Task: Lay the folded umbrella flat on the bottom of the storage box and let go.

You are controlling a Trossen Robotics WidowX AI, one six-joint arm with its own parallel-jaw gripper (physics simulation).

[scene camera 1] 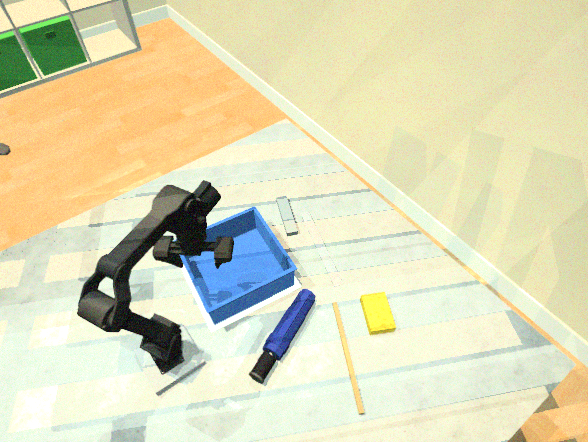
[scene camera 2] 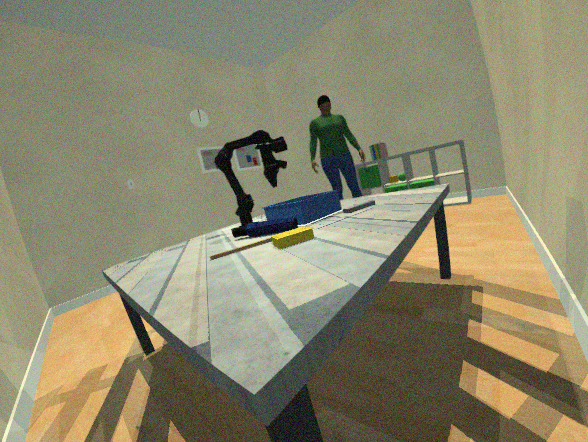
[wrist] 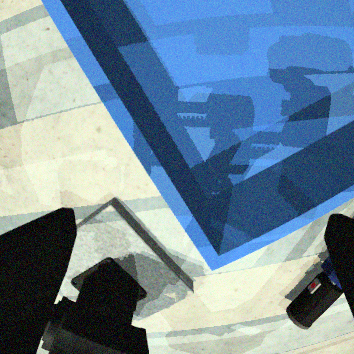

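Where they show: gripper, fingertip midpoint: (scene camera 1: 200, 267) (scene camera 2: 275, 187) (wrist: 206, 225); arm's base, link origin: (scene camera 1: 168, 357) (wrist: 108, 287).
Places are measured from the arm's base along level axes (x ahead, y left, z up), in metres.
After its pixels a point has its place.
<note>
The folded umbrella (scene camera 1: 292, 325) {x 0.305, y -0.130, z 0.028 m} (scene camera 2: 271, 227) {x 0.334, y -0.132, z 0.005 m} (wrist: 307, 302) {x 0.175, y -0.153, z 0.016 m}, blue with a black handle, lies on the table beside the storage box, apart from it. Part of its handle end shows at the lower right of the wrist view, partly behind a finger. The open blue storage box (scene camera 1: 252, 298) {x 0.265, y 0.003, z 0.022 m} (scene camera 2: 305, 207) {x 0.402, y 0.011, z 0.043 m} (wrist: 315, 160) {x 0.251, y 0.009, z 0.016 m} stands upright on the table; its visible bottom carries shadows. My gripper (scene camera 1: 198, 262) {x 0.177, y 0.092, z 0.155 m} (scene camera 2: 277, 176) {x 0.177, y 0.092, z 0.155 m} (wrist: 206, 225) {x 0.177, y 0.092, z 0.155 m} is open and empty, high above the box's side nearest the arm, away from the umbrella.
A yellow block (scene camera 1: 378, 313) {x 0.521, y -0.236, z 0.007 m} (scene camera 2: 293, 237) {x 0.553, y -0.252, z -0.003 m} and a thin wooden stick (scene camera 1: 348, 357) {x 0.380, y -0.275, z -0.011 m} (scene camera 2: 240, 248) {x 0.367, y -0.311, z -0.015 m} lie beyond the umbrella. A grey bar (scene camera 1: 287, 215) {x 0.532, y 0.206, z -0.005 m} (scene camera 2: 359, 206) {x 0.545, y 0.193, z -0.010 m} lies behind the box. A person (scene camera 2: 331, 135) stands beyond the table, near a shelf unit (scene camera 1: 132, 25) (scene camera 2: 466, 170).
</note>
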